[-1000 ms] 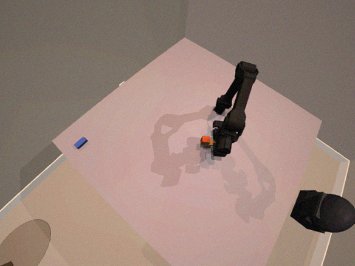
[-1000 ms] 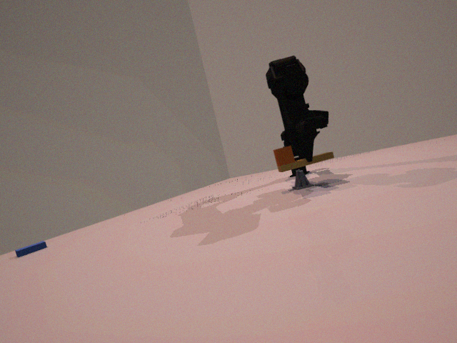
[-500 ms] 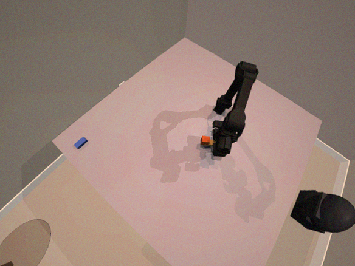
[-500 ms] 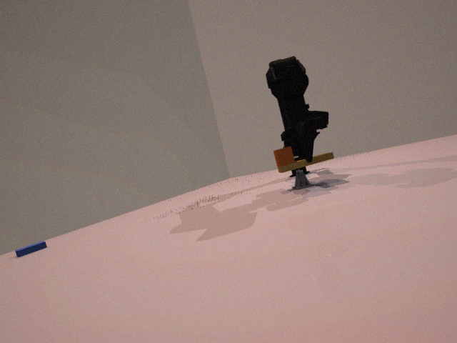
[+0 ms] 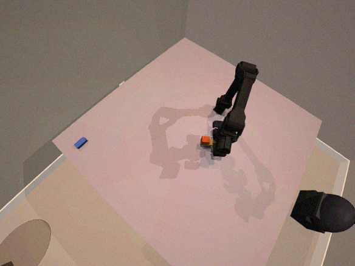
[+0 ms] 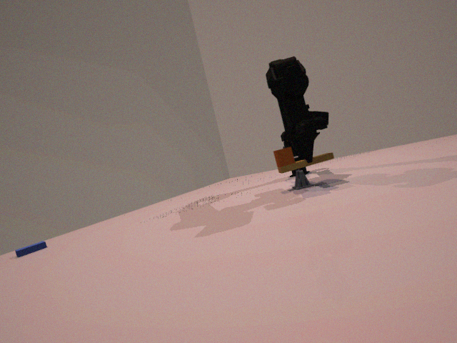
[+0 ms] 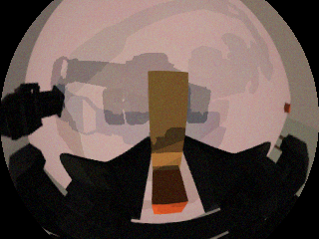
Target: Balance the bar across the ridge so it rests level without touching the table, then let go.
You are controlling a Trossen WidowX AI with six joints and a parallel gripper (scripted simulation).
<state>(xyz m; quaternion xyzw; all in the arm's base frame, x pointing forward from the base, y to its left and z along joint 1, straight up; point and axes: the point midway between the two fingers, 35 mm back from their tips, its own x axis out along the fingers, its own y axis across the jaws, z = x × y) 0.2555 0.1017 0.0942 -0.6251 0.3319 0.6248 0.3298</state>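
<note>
Now: gripper tip 3 cm to the left of the bar, 2 cm below it and 2 cm short of it. The rest, counted from my gripper tip: red block (48 cm ahead, 40 cm to the left, 4 cm below); then blue block (60 cm to the right, 48 cm ahead, 5 cm below).
</note>
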